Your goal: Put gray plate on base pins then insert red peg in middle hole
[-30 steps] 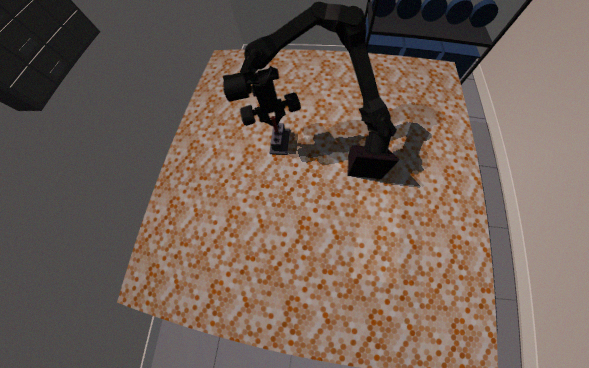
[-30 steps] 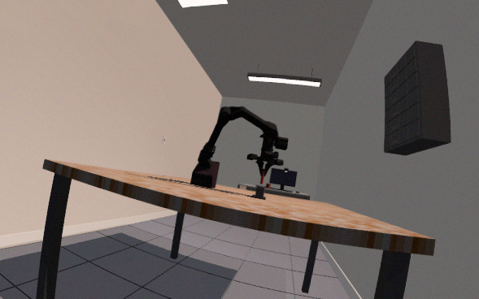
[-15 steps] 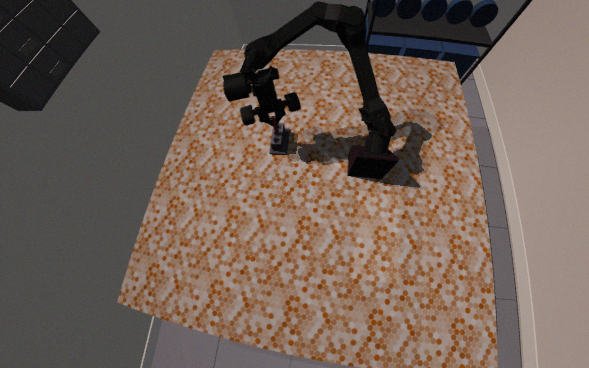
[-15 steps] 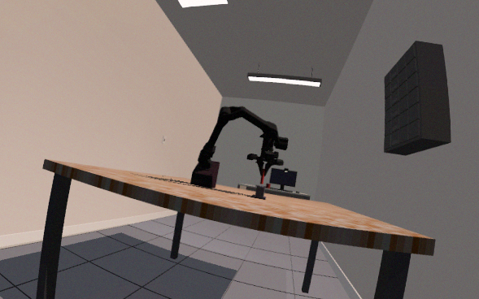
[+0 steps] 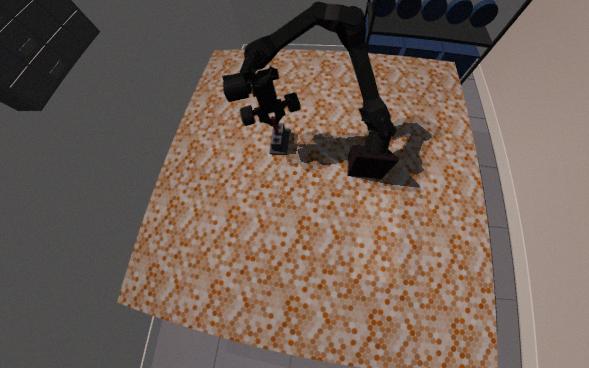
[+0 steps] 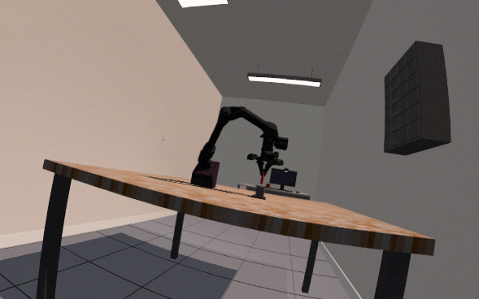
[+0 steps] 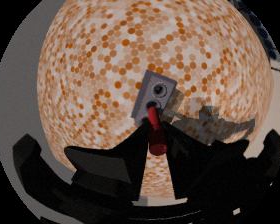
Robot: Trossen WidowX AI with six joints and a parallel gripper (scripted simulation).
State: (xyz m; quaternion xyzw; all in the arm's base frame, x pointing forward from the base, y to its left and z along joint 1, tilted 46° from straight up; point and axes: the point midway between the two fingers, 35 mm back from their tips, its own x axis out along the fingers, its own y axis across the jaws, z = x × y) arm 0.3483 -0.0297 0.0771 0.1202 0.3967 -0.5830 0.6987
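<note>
My gripper tip is right at the red peg. Round my gripper tip: gray plate (70 mm below); then base (110 mm below).
</note>
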